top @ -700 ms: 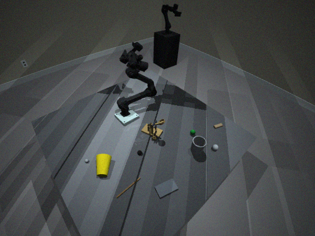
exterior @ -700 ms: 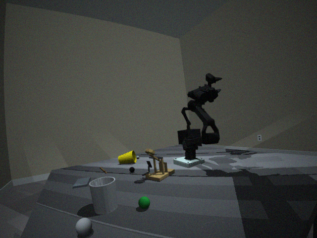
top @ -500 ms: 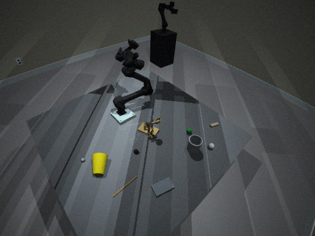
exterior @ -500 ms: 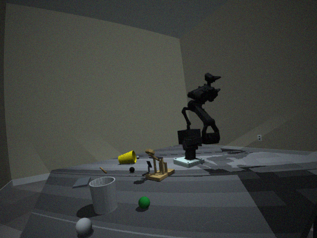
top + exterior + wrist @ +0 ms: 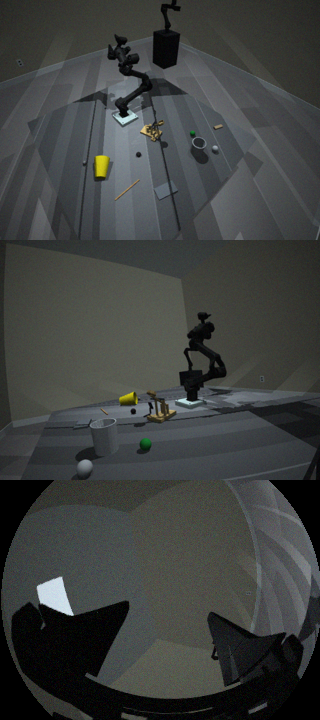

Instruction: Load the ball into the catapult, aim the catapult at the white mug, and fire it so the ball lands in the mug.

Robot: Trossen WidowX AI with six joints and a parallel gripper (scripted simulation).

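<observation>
The wooden catapult lies 490 mm ahead of my gripper tip and 470 mm below it. Also, from my gripper tip: green ball: 660 mm ahead, 220 mm to the left, 520 mm below; then small grey ball: 400 mm ahead, 500 mm to the right, 530 mm below; then black ball: 560 mm ahead, 190 mm to the right, 530 mm below.
</observation>
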